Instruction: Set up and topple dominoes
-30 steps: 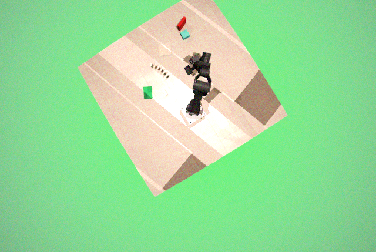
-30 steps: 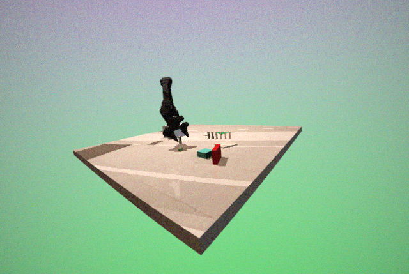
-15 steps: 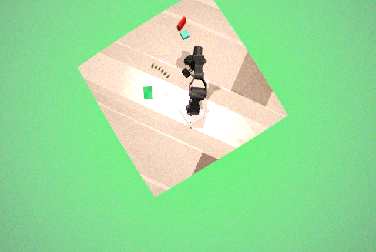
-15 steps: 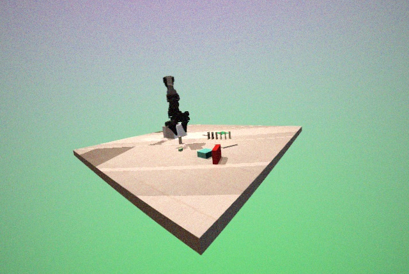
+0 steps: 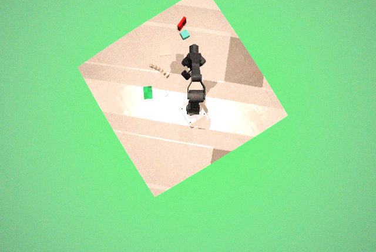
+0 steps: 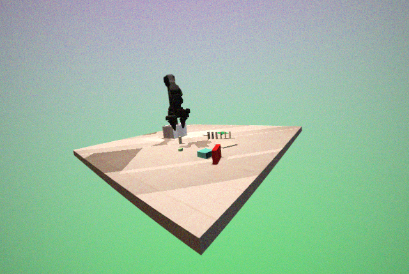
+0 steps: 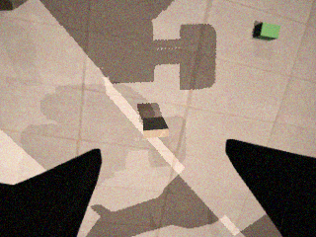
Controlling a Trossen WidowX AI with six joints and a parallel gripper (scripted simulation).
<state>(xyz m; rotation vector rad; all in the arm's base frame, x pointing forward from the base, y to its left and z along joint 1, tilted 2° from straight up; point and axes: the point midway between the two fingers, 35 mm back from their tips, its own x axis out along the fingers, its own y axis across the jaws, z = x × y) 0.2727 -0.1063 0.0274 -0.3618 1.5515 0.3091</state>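
Now: the flat green patch 1 cm behind my gripper tip, 40 cm to the left of it and 10 cm below it. Also, from my gripper tip: tiny green piece (15 cm ahead, 8 cm to the right, 9 cm below); teal block (33 cm ahead, 5 cm to the right, 9 cm below); red block (42 cm ahead, 6 cm to the right, 7 cm below).
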